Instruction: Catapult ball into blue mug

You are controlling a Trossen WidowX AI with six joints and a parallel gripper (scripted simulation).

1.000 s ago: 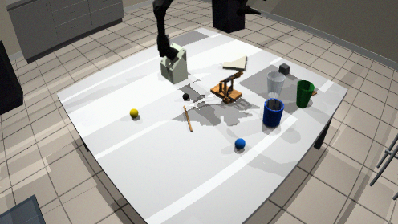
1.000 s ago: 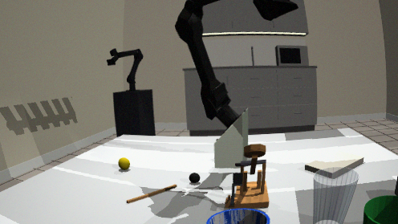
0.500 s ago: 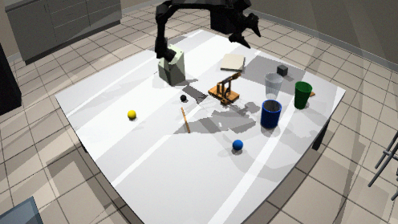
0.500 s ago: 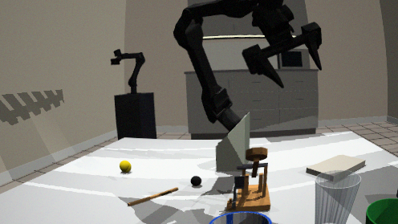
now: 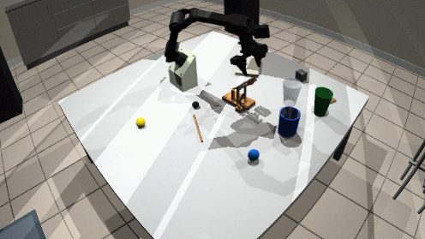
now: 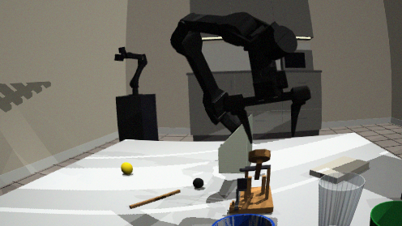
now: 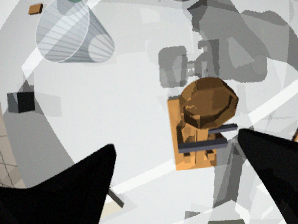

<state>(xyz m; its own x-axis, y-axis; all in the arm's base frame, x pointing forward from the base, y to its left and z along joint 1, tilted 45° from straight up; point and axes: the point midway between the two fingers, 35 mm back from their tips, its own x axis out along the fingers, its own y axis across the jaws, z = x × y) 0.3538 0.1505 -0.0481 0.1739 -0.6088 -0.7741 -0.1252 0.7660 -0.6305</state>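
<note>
Now: gripper tip 10 mm past the wooden catapult, 50 mm to the left of it and 100 mm above it. The rest, counted from my gripper tip: blue mug 250 mm ahead, 20 mm to the right, 150 mm below; then clear cup 120 mm ahead, 150 mm to the left, 140 mm below; then black ball 140 mm behind, 220 mm to the right, 160 mm below.
</note>
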